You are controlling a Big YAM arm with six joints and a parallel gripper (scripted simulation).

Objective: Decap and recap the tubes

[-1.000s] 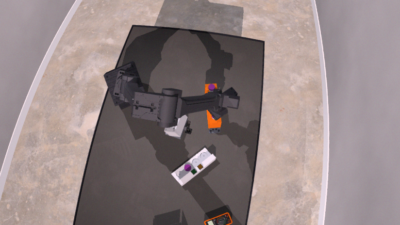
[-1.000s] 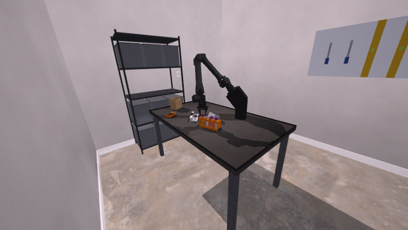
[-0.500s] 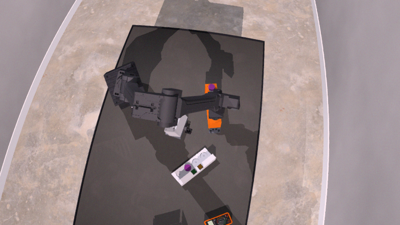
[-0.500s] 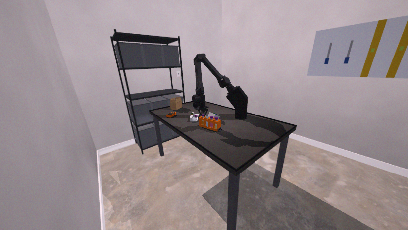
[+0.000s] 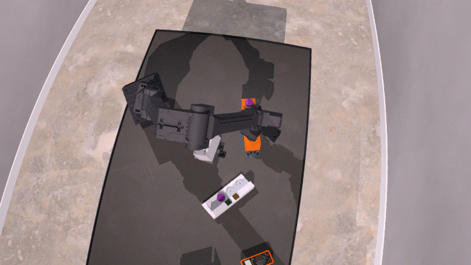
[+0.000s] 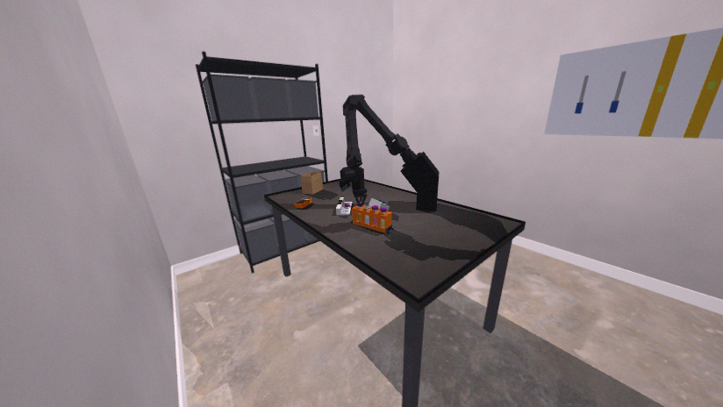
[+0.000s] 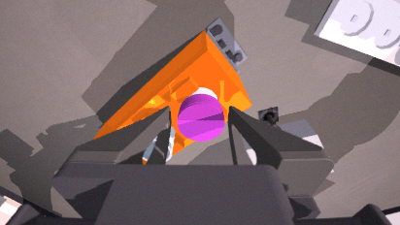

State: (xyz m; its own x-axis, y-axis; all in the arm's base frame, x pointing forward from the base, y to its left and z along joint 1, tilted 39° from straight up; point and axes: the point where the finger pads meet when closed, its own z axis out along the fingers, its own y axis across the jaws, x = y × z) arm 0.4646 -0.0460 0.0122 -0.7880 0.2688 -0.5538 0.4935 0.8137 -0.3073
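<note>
Now: the cap right at my hand. Round my hand: green key (22 cm behind, 5 cm to the right, 5 cm below); then blue key (21 cm behind, 1 cm to the right, 5 cm below); then key housing (20 cm behind, 3 cm to the right, 6 cm below).
</note>
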